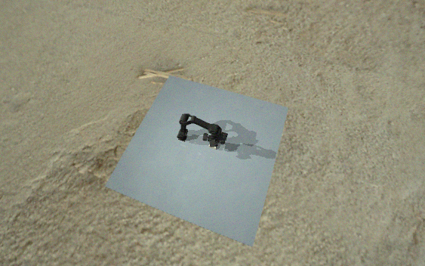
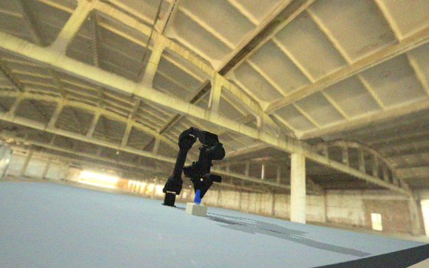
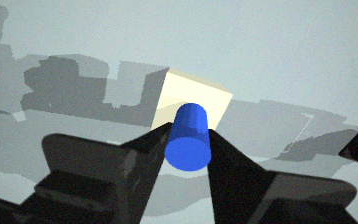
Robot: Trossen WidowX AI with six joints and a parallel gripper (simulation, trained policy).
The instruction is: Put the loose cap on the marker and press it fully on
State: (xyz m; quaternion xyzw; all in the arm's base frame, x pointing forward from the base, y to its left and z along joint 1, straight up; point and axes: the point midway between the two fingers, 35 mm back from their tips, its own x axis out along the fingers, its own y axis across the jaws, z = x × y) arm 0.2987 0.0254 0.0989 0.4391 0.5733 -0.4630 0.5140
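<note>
The blue marker lies 1 cm above my gripper tip. The rest, counted from my gripper tip: blue cap: 1 cm above; then holder block: 5 cm below.
</note>
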